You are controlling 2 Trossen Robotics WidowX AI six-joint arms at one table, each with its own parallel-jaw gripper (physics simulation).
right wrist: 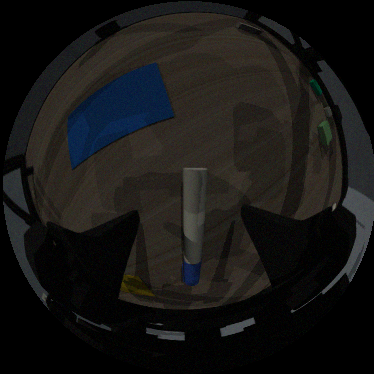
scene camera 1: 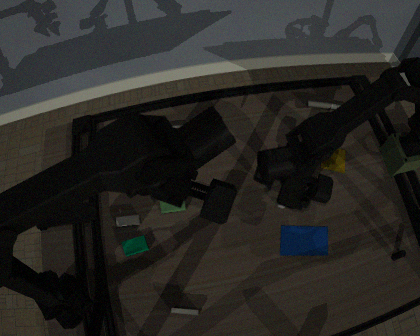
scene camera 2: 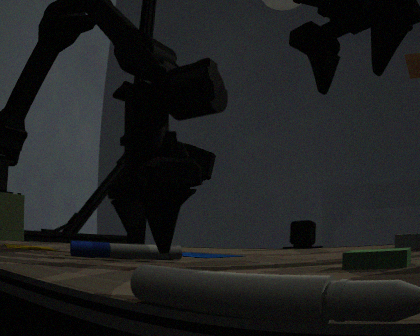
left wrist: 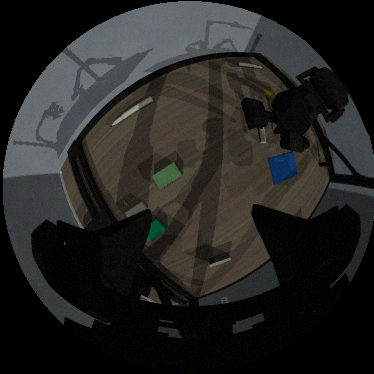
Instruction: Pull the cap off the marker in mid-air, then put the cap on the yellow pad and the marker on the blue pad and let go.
Labels:
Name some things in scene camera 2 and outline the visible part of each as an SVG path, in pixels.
My left gripper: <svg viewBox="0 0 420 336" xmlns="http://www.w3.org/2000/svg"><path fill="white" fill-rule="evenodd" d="M289 45L308 56L317 89L321 94L325 95L330 88L340 57L337 55L340 51L340 43L337 38L349 32L355 35L371 27L372 69L374 74L381 76L406 34L413 29L414 24L420 22L420 6L417 0L293 0L297 4L302 3L318 7L317 13L323 17L328 17L330 22L319 26L310 21L290 31Z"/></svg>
My right gripper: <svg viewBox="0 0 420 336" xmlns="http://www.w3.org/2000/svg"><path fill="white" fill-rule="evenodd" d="M131 123L125 126L124 135L120 138L120 146L124 146L125 167L121 169L121 176L114 179L108 185L108 199L115 199L111 201L111 204L114 206L132 244L145 244L147 220L159 253L169 253L180 207L197 190L190 189L190 187L202 185L204 180L211 179L216 155L196 146L178 142L176 131L169 131L169 125L156 121Z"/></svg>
A light green block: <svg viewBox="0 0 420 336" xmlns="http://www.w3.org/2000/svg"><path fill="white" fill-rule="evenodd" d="M411 248L352 250L344 252L342 270L407 268L411 264Z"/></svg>

